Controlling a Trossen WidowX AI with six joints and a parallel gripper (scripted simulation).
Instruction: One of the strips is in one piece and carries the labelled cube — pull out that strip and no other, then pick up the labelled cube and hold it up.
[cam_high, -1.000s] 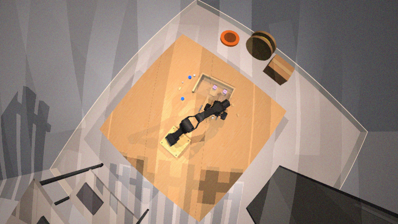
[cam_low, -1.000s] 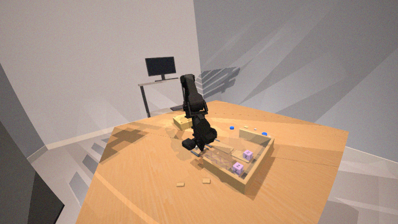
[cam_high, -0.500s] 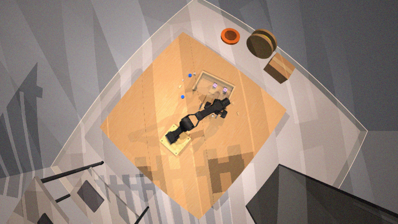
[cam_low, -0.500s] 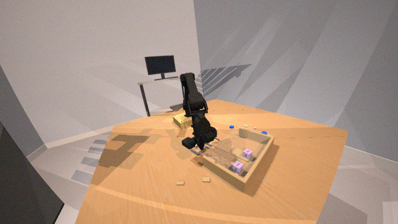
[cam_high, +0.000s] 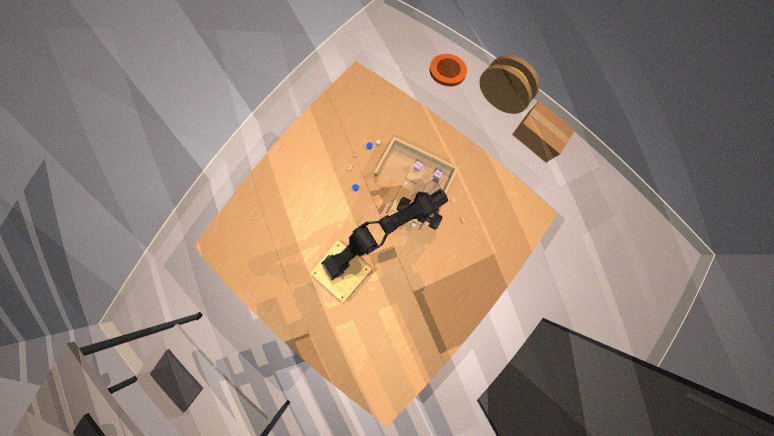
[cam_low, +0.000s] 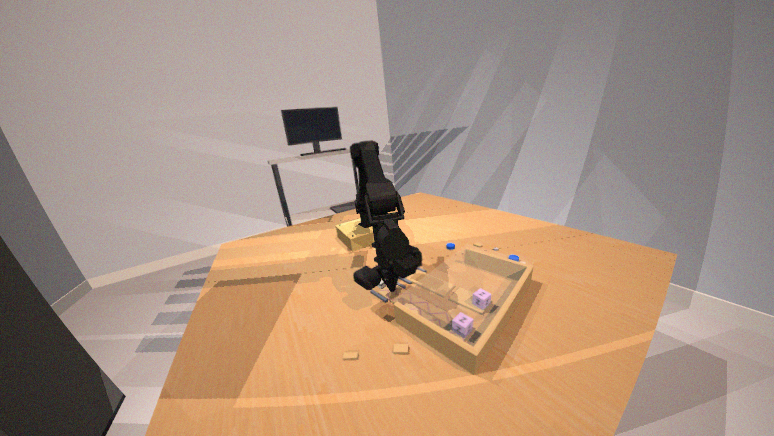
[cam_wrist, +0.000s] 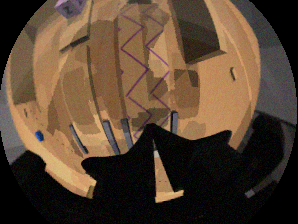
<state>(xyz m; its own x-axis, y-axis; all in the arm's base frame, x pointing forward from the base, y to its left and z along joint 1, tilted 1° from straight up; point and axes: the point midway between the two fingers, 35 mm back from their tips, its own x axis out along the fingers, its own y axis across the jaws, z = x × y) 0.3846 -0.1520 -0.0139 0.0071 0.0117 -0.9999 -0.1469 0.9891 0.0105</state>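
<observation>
Right now the patterned strip is 100 mm ahead of my gripper tip and 10 mm to the left of it.
</observation>
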